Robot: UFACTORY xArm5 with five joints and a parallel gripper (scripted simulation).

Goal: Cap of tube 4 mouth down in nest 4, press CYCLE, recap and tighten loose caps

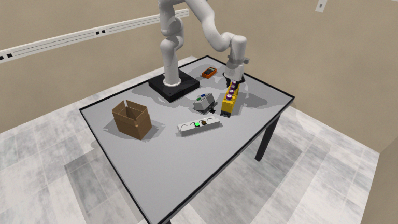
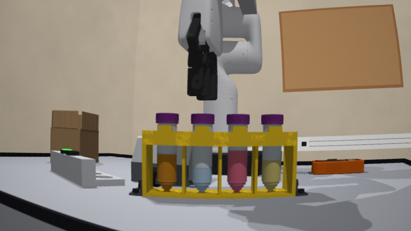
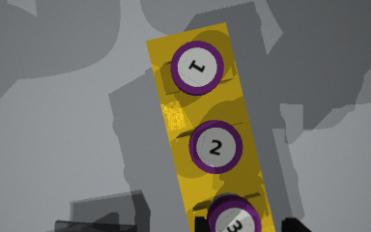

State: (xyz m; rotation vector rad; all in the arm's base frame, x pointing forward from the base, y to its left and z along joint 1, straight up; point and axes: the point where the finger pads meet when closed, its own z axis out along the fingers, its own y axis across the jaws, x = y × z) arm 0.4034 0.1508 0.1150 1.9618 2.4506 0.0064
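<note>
Right now the green ready key is 12 cm behind my hand, 15 cm to the right of it and 10 cm below it. Round my hand: blue cycle key 13 cm behind, 11 cm to the right, 10 cm below; grey key housing 11 cm behind, 13 cm to the right, 11 cm below; orange meter 36 cm behind, 18 cm to the left, 15 cm below.
</note>
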